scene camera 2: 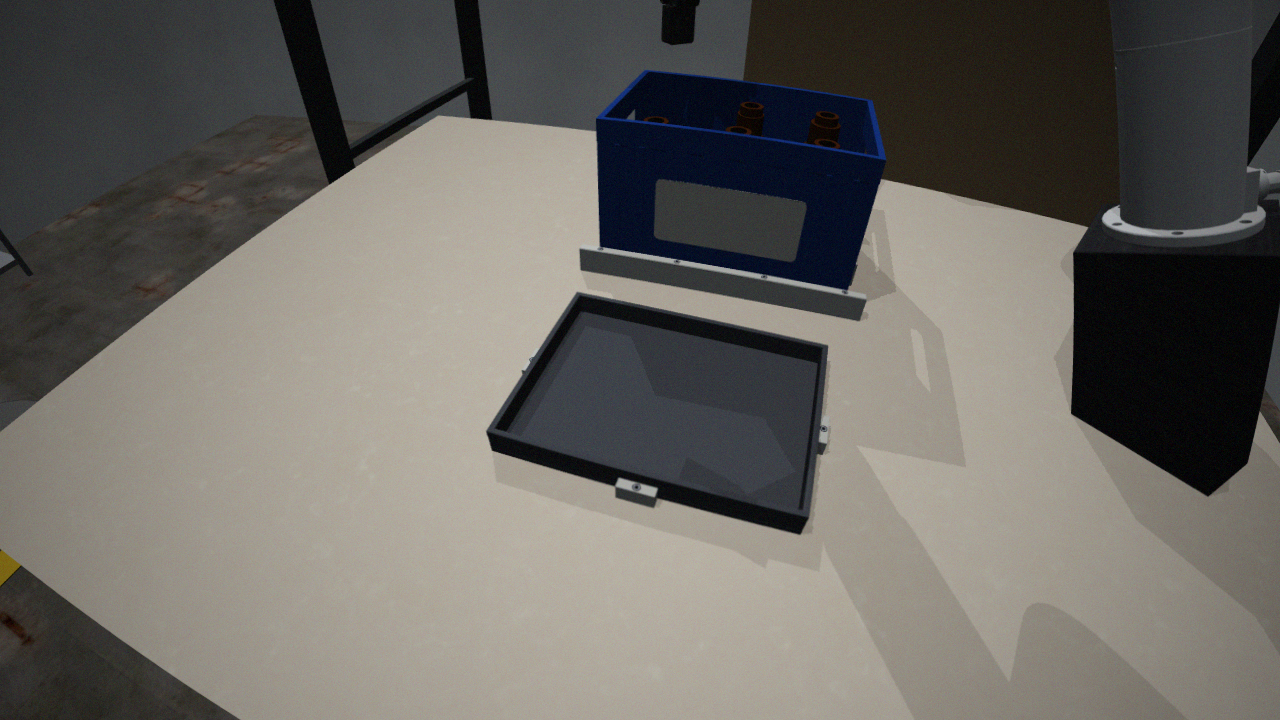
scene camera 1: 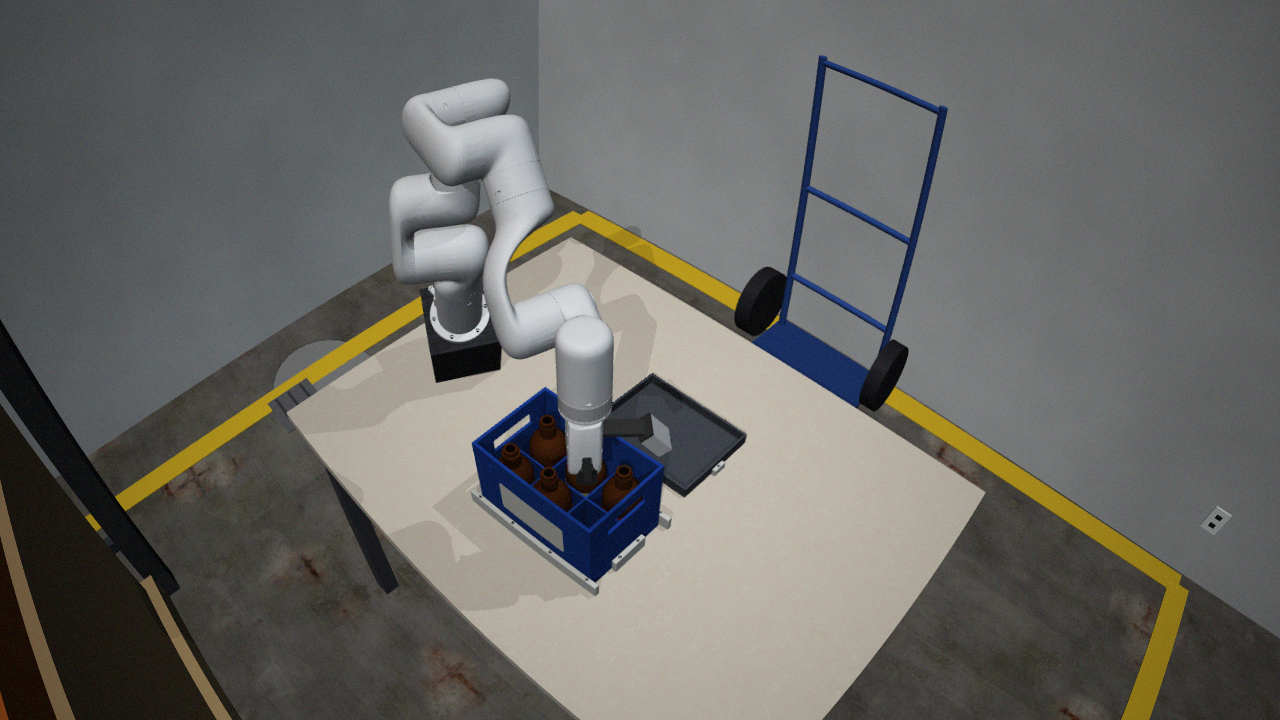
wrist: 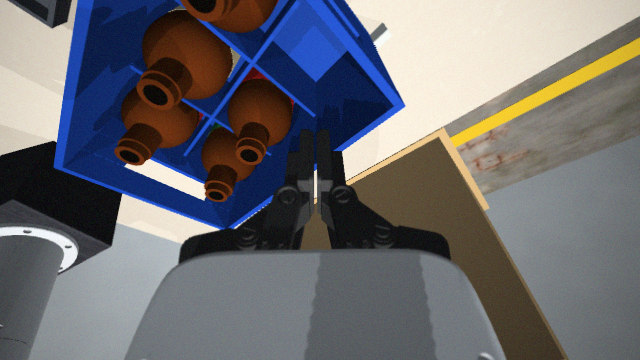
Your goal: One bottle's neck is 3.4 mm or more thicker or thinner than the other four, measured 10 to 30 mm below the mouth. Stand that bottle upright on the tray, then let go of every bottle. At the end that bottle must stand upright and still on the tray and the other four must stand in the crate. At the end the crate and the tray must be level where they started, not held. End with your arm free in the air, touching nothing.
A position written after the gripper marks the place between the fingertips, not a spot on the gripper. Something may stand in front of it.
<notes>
In view: the gripper [scene camera 1: 586, 480], a dark grey tray [scene camera 2: 681, 398], a bottle [scene camera 2: 825, 125], a crate [scene camera 2: 782, 208], a bottle [wrist: 184, 59], a bottle [scene camera 1: 547, 445], a bottle [scene camera 1: 555, 489], a bottle [scene camera 1: 613, 491] and a grey rail [scene camera 2: 830, 301].
The dark grey tray also shows in scene camera 1 [scene camera 1: 698, 436]. The crate is seen too in scene camera 1 [scene camera 1: 591, 549] and in the wrist view [wrist: 315, 62]. The gripper also shows in the wrist view [wrist: 315, 148].
</notes>
